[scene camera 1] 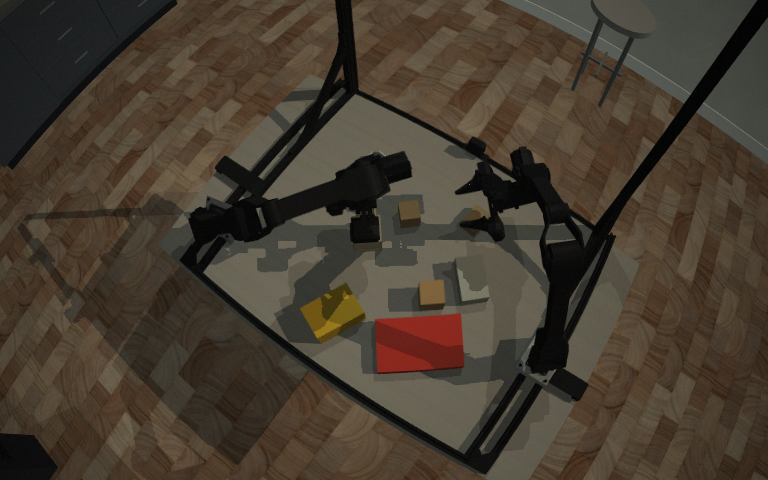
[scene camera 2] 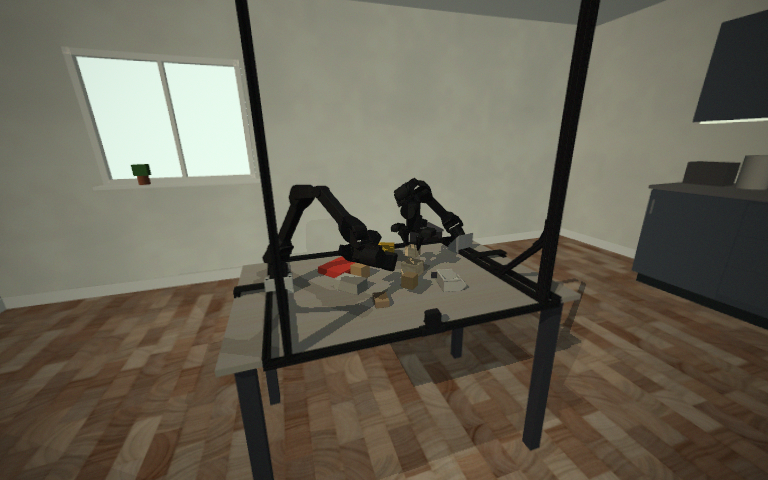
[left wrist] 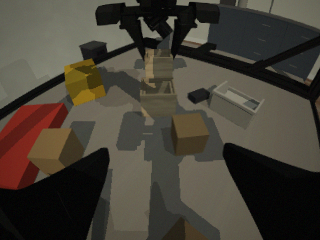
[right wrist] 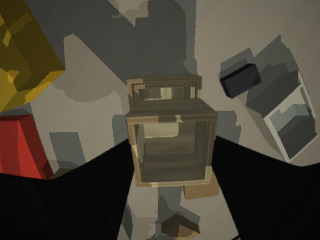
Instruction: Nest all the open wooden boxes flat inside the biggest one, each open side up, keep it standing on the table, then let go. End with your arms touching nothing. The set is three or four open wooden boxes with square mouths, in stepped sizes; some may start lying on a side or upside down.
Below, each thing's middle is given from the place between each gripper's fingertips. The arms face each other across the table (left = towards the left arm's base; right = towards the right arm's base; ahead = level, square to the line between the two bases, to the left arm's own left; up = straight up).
I see the dark block (right wrist: 246, 77) 8 cm behind my right hand (scene camera 1: 365, 218), 7 cm to the right of it and 14 cm below it. Also, from my right hand: yellow block (scene camera 1: 333, 313) (22 cm ahead, 2 cm to the left, 12 cm below); red block (scene camera 1: 413, 344) (20 cm ahead, 23 cm to the left, 13 cm below).
I see the dark block 290 mm to the right of my left hand (scene camera 1: 457, 209), 140 mm below it and 40 mm ahead of it. From my left hand the other things lie so: yellow block 340 mm ahead, 200 mm to the right, 120 mm below; red block 320 mm ahead, 140 mm below, 20 mm to the left.
